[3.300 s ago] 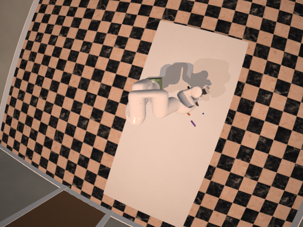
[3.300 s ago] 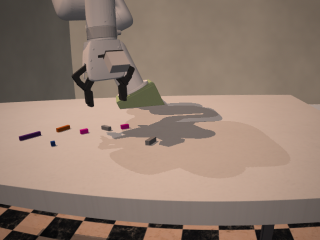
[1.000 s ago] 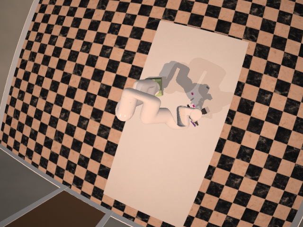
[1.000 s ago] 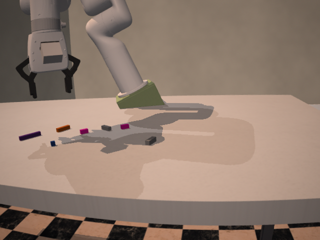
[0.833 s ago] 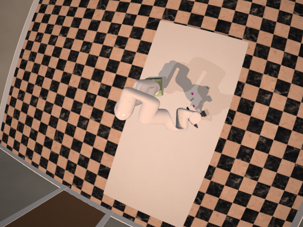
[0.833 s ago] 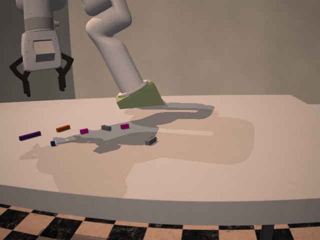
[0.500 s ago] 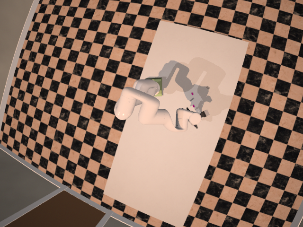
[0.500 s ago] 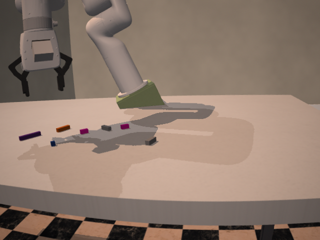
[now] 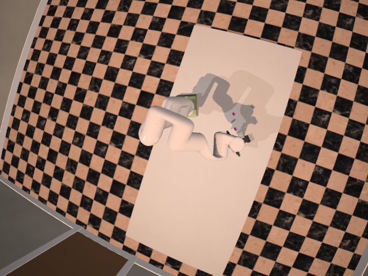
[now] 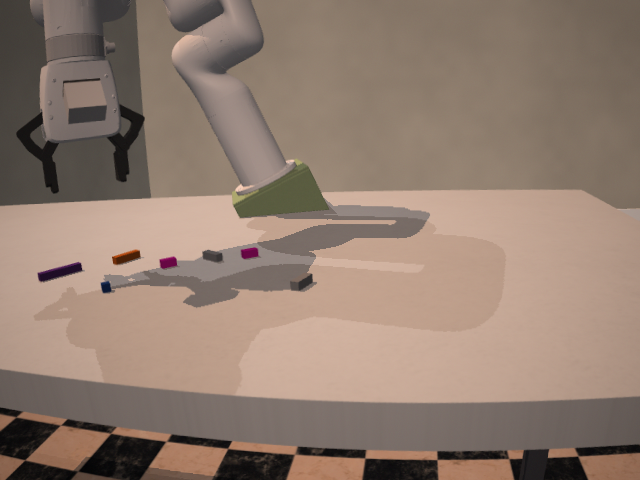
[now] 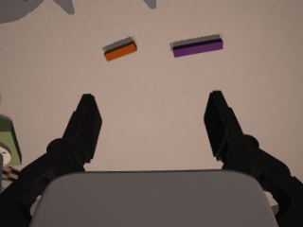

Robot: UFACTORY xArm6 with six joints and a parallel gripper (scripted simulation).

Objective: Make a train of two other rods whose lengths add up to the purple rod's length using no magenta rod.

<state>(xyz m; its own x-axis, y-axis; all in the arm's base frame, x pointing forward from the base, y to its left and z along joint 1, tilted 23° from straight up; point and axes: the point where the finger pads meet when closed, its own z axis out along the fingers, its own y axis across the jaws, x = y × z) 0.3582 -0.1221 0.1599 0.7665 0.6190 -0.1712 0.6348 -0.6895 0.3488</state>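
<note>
My gripper is now 10 cm short of the small blue rod, 6 cm to the right of it and 11 cm above it. Also, from my hand: purple rod: 4 cm ahead, 4 cm to the right, 11 cm below; orange rod: 3 cm behind, 3 cm to the left, 11 cm below.
</note>
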